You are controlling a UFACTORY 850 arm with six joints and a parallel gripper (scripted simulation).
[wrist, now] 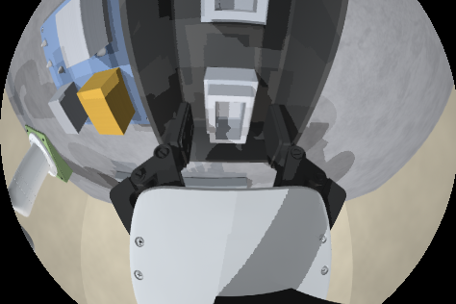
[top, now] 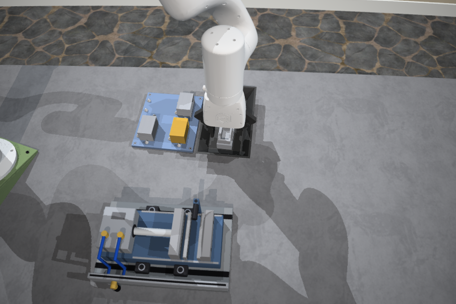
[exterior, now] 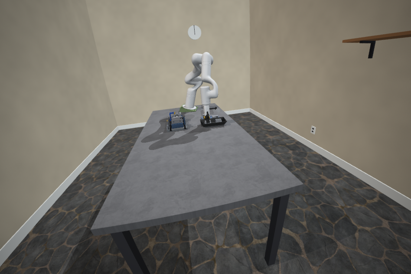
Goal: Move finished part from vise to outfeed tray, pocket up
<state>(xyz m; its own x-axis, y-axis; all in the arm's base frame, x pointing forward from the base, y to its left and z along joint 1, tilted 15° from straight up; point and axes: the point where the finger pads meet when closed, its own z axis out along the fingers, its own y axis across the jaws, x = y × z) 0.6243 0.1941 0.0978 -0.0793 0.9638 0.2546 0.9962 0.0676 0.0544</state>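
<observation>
Now: hand 130 mm past the brass block and 30 mm above it. Round my hand: white cylinder rod: 100 mm behind, 300 mm to the right, 20 mm above; vise base: 80 mm behind, 300 mm to the right, 20 mm below; blue fixture plate: 170 mm behind, 40 mm to the left, 50 mm below.
</observation>
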